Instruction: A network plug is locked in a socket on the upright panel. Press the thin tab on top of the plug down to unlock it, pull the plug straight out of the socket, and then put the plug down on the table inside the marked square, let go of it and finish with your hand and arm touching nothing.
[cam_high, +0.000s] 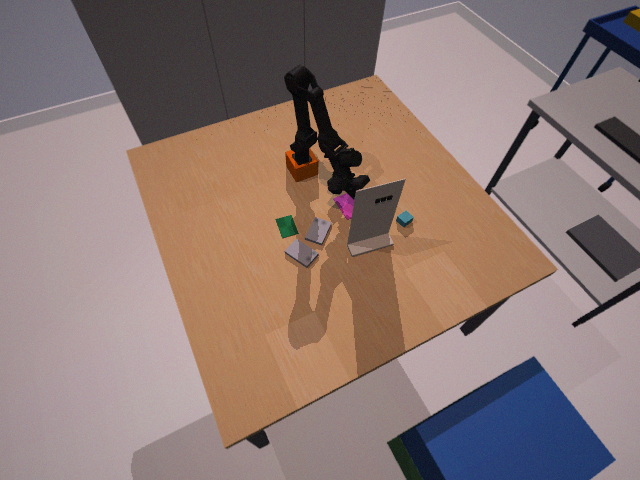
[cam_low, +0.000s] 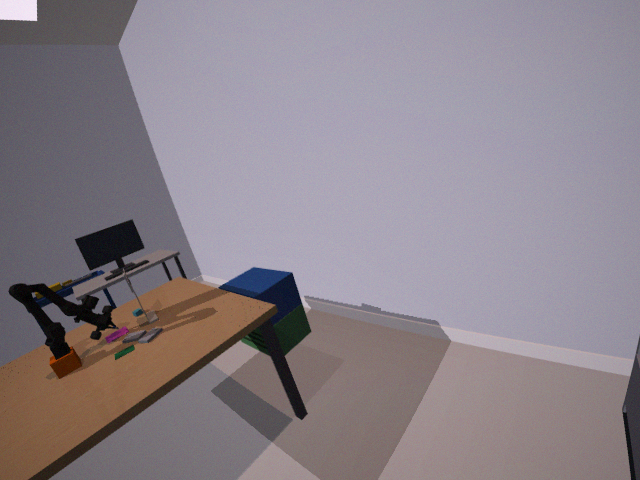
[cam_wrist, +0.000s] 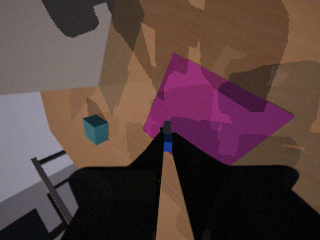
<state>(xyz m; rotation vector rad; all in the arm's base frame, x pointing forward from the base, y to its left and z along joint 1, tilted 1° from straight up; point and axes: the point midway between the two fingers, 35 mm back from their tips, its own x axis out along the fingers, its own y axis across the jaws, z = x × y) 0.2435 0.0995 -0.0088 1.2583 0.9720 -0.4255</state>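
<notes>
My gripper tip is now 10 mm past the magenta marked square and 40 mm above it. The rest, counted from my gripper tip: grey panel (170 mm ahead, 30 mm to the right, 110 mm above); then network plug (right at my gripper tip).
</notes>
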